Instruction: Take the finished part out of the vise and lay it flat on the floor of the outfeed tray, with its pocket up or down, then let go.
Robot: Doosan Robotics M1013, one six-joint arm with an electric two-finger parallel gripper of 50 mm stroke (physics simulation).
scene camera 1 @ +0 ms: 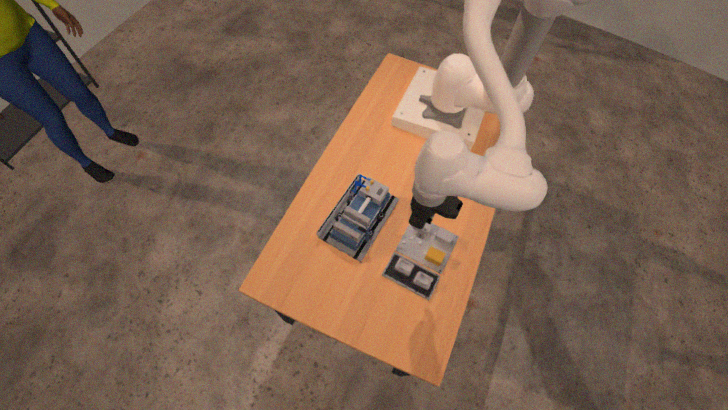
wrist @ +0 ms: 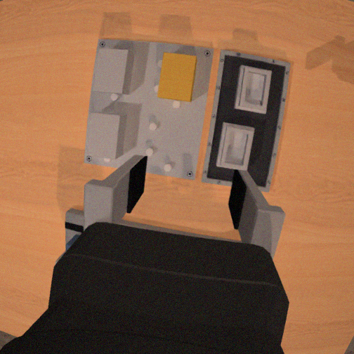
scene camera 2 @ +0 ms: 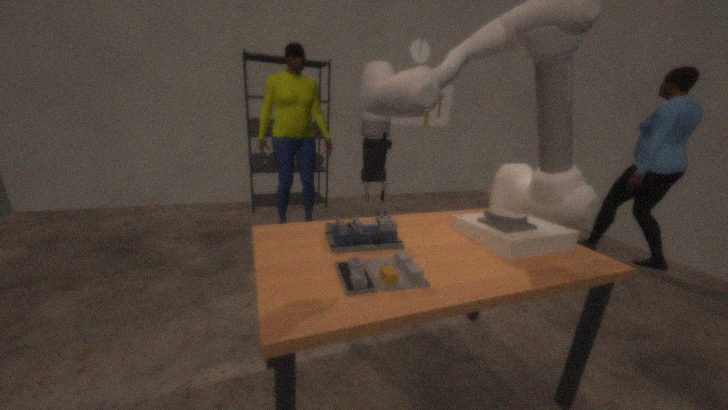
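Where they show: gripper, fingertip midpoint: (scene camera 1: 423, 229) (scene camera 2: 374, 201); arm's base, origin of the base link: (scene camera 1: 446, 109) (scene camera 2: 506, 225).
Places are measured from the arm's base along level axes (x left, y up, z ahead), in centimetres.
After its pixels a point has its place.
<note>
The vise (scene camera 1: 359, 216) @(y 2.0, x -12.5, z 66.5 cm) (scene camera 2: 362, 235) @(y -2.3, x -8.0, z 65.7 cm) is a blue and grey unit on the table; whether a part sits between its jaws cannot be made out. A corner of the vise (wrist: 74, 220) shows at the lower left of the wrist view. The outfeed tray (scene camera 1: 413, 273) @(y -7.0, x 13.2, z 74.7 cm) (scene camera 2: 346, 273) @(y -7.0, x 10.6, z 78.0 cm) (wrist: 261, 145) has a dark floor and grey rim. Two light grey parts (wrist: 254, 89) (wrist: 235, 146) lie flat in it, pockets up, side by side with a gap. My gripper (scene camera 2: 375, 196) @(y 17.8, x 9.7, z 69.2 cm) (wrist: 188, 180) is open and empty, high above the table, fingers pointing down.
Beside the tray, a grey plate (scene camera 1: 418, 247) @(y -6.8, x 11.3, z 64.6 cm) (wrist: 135, 150) bears a yellow block (scene camera 1: 435, 255) @(y -3.2, x 17.9, z 66.4 cm) (scene camera 2: 389, 274) @(y -3.2, x 20.6, z 67.0 cm) (wrist: 177, 77), two grey blocks (wrist: 111, 71) (wrist: 104, 136) and several white pegs. A person in yellow (scene camera 2: 294, 104) stands behind the table, another in blue (scene camera 2: 667, 127) at the right.
</note>
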